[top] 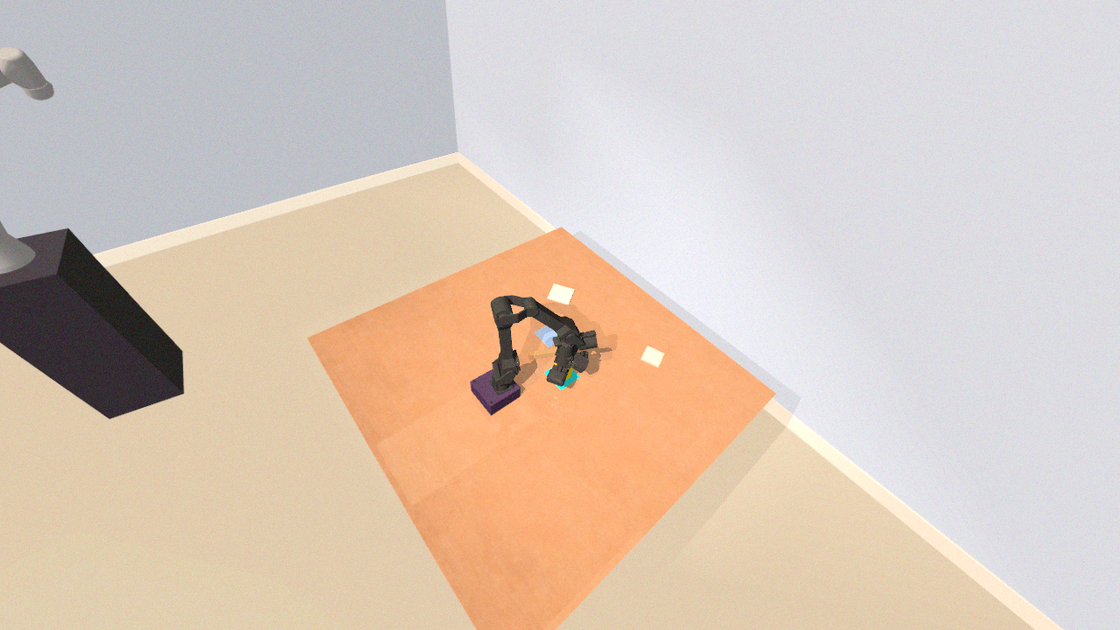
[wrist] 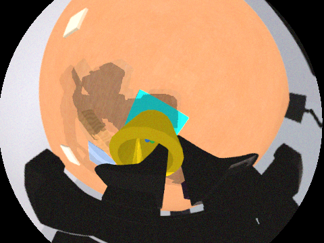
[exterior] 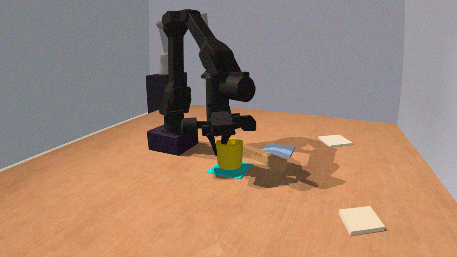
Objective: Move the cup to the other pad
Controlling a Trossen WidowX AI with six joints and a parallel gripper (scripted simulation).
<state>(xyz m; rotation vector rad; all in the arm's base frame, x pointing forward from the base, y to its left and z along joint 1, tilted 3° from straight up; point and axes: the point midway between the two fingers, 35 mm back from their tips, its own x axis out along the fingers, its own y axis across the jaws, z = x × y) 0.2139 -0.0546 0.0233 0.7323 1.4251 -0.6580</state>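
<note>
Right now my gripper tip is 20 mm short of the yellow cup and 20 mm to the right of it. From my gripper tip the other things lie so: pale blue pad (80 mm ahead, 210 mm to the left, 50 mm below); wooden bar (50 mm ahead, 120 mm to the left, 40 mm below); cyan pad (20 mm ahead, 20 mm to the left, 50 mm below).
</note>
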